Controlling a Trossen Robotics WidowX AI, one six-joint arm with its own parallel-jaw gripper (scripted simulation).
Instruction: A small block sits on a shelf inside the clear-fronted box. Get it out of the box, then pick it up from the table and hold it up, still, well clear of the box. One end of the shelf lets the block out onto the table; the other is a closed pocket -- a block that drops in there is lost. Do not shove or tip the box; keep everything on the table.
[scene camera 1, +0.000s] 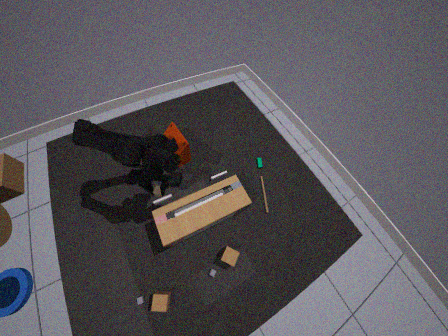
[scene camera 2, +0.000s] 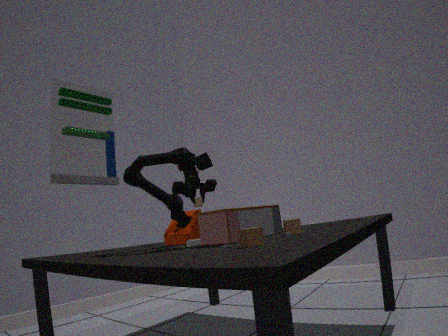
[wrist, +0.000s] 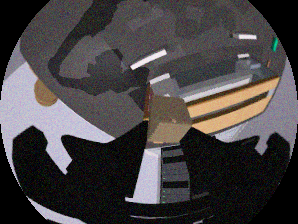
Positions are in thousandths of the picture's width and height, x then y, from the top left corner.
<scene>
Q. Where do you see my gripper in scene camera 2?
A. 445, 603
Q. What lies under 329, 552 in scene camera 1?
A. My gripper.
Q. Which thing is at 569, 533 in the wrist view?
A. A small tan block.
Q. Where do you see my gripper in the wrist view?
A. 549, 556
</scene>
